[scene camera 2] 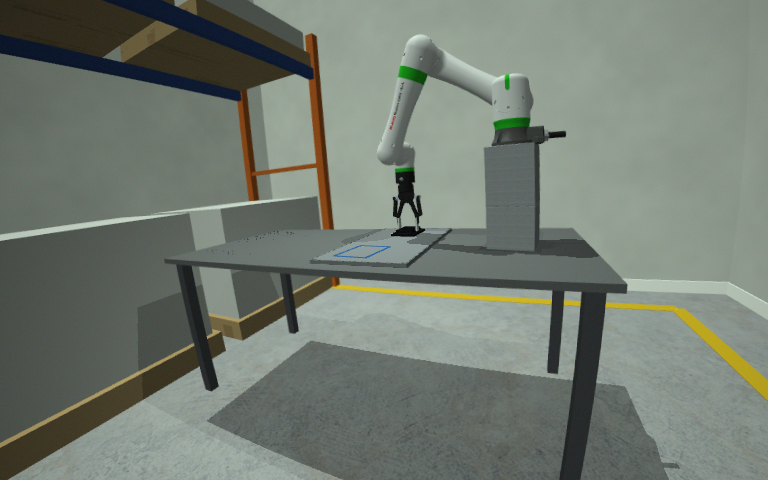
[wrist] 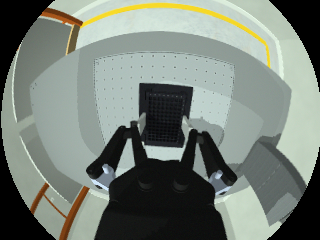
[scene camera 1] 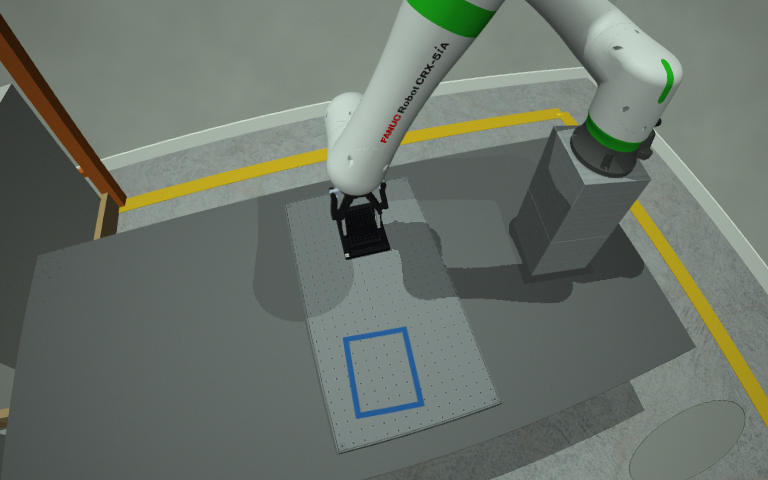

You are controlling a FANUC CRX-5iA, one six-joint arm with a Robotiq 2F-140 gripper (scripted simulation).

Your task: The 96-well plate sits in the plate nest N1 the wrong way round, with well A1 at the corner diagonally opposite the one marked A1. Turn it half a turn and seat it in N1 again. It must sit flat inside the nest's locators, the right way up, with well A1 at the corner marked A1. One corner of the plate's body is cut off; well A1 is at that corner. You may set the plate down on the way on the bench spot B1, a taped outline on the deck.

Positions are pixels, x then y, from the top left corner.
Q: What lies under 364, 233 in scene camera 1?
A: A black 96-well plate.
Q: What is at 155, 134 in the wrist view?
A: A black 96-well plate.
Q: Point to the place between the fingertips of my gripper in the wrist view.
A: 163, 119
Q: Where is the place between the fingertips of my gripper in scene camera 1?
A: At 361, 227
